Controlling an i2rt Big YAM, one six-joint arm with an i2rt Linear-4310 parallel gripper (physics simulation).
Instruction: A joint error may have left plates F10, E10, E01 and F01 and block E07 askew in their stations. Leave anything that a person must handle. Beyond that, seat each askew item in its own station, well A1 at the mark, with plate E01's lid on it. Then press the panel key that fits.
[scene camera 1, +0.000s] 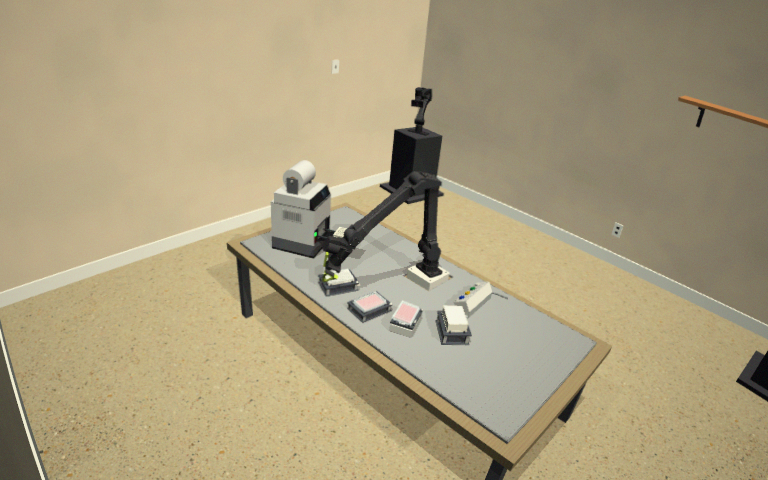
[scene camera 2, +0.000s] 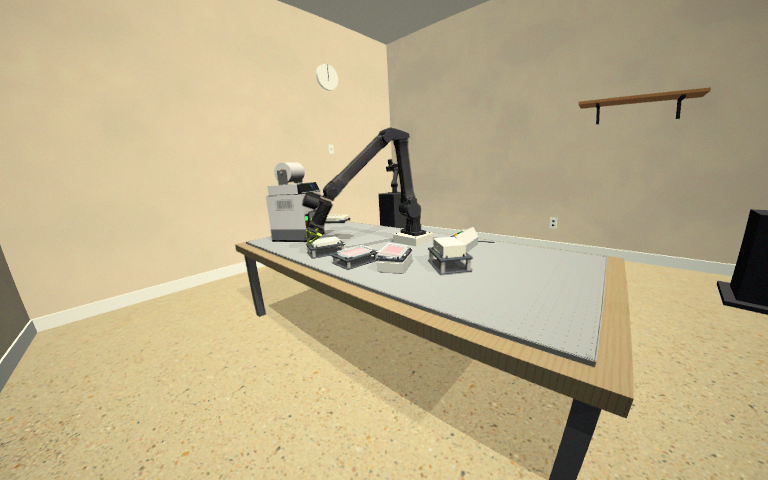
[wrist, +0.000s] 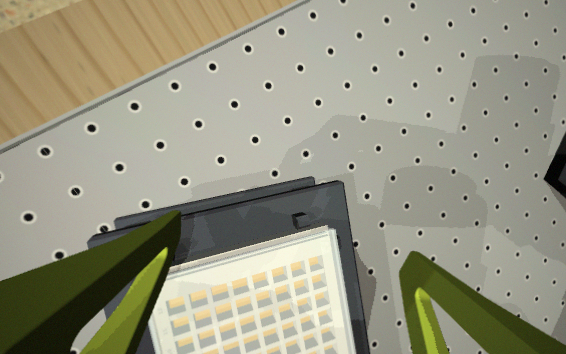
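My gripper (scene camera 1: 330, 276) (scene camera 2: 313, 235) (wrist: 295, 242) is open and empty, low at the leftmost front station (scene camera 1: 342, 289) (scene camera 2: 326, 252) (wrist: 240, 227). A white plate with amber square wells (scene camera 1: 343, 276) (scene camera 2: 326, 242) (wrist: 250, 305) lies there. In the wrist view the left finger overlaps the plate's far left corner and the right finger is clear of its right side. Two pink plates (scene camera 1: 370, 302) (scene camera 1: 406, 313) (scene camera 2: 355, 251) (scene camera 2: 394, 249) sit on stations further right. A tall white block (scene camera 1: 455, 318) (scene camera 2: 449, 246) sits on a dark stand. Labels and the A1 marks cannot be read.
The key panel (scene camera 1: 477, 296) (scene camera 2: 468, 237) stands behind the white block, with blue, yellow and green keys. A grey-white machine (scene camera 1: 291, 223) (scene camera 2: 284, 212) with a green light stands at the left. Another white item (scene camera 1: 340, 232) (scene camera 2: 339, 217) lies beside it, partly behind the arm.
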